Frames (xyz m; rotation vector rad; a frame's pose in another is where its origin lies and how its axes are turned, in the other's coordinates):
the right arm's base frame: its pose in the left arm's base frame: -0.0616 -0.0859 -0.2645 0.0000 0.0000 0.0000
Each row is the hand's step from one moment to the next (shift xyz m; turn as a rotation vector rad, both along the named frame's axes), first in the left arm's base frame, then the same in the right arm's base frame.
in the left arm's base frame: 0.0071 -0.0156 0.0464 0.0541 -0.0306 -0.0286
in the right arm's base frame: 0.0071 -0.0156 0.0464 0.0541 -0.0306 -0.0286
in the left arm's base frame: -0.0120 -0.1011 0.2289 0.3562 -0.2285 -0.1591
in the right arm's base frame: -0.0120 -0.1011 0.2289 0.3562 -0.2285 -0.1591
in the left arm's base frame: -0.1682 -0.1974 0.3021 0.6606 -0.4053 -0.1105
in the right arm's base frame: -0.1682 -0.1974 0.3021 0.6606 -0.4053 -0.1105
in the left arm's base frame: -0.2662 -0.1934 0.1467 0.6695 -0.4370 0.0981
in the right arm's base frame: -0.2662 -0.1934 0.1467 0.6695 -0.4370 0.0981
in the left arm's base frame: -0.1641 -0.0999 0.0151 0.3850 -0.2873 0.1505
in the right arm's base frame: -0.1641 -0.0999 0.0151 0.3850 -0.2873 0.1505
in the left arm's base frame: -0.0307 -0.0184 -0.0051 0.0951 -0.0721 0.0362
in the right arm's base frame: -0.0307 -0.0184 -0.0051 0.0951 -0.0721 0.0362
